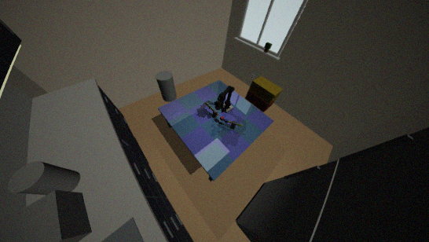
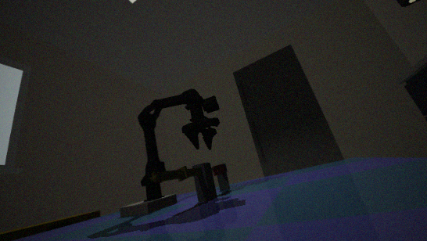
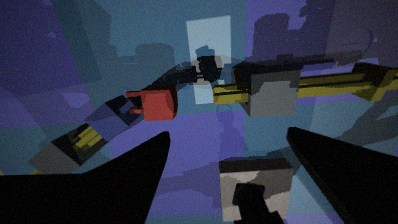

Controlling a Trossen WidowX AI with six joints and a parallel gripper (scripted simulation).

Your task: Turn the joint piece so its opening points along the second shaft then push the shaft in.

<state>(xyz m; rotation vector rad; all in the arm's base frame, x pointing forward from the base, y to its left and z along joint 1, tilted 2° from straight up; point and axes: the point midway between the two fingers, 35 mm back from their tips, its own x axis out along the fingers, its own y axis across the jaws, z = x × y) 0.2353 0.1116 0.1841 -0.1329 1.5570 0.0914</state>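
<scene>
My gripper tip is now 10 mm past the red joint piece, 80 mm to the right of it and 90 mm above it.
</scene>
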